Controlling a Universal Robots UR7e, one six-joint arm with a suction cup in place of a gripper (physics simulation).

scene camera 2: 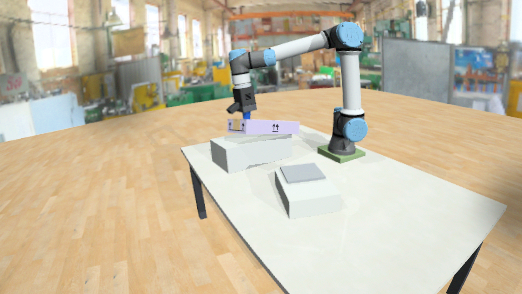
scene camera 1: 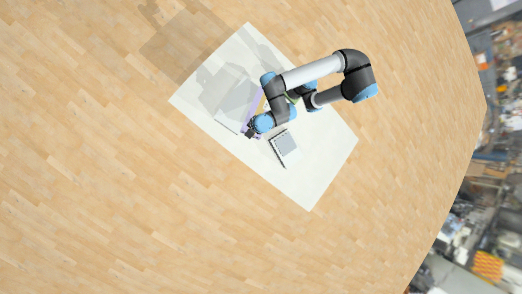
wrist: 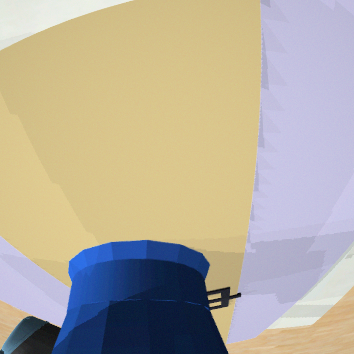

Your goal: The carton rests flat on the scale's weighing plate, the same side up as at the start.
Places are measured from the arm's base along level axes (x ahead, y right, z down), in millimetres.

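Where they show: hand, tool point: [wrist: 140, 259]; arm's base, link origin: [scene camera 2: 341, 150] [scene camera 1: 294, 90].
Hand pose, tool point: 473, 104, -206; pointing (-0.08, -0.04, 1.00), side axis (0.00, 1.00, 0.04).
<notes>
Each offset is from my tool point to the top centre of the thing, as dx, dy, dz. Level surfaces: height alone.
The lilac carton [scene camera 1: 252, 112] [scene camera 2: 272, 127] [wrist: 150, 125], with tan tape on top, hangs from my blue suction cup [scene camera 2: 247, 118] [wrist: 140, 250]. The cup is on its top near the left end in scene camera 2. The side arrows point up; the right end seems to droop slightly. The carton is raised above the pale block {-79, +146, +117} [scene camera 1: 232, 107] [scene camera 2: 250, 152], with a gap beneath it. The scale {-50, -333, +148} [scene camera 1: 295, 159] [scene camera 2: 312, 199] stands apart on the table, its grey weighing plate {-66, -291, +148} [scene camera 1: 285, 144] [scene camera 2: 302, 172] bare. The wrist hides the cup in scene camera 1.
The white table {dz +235} [scene camera 1: 320, 170] [scene camera 2: 400, 220] carries the block, the scale and the arm's green base plate [scene camera 2: 341, 155]. The block stands left of and behind the scale in scene camera 2. The arm reaches over the table from its base.
</notes>
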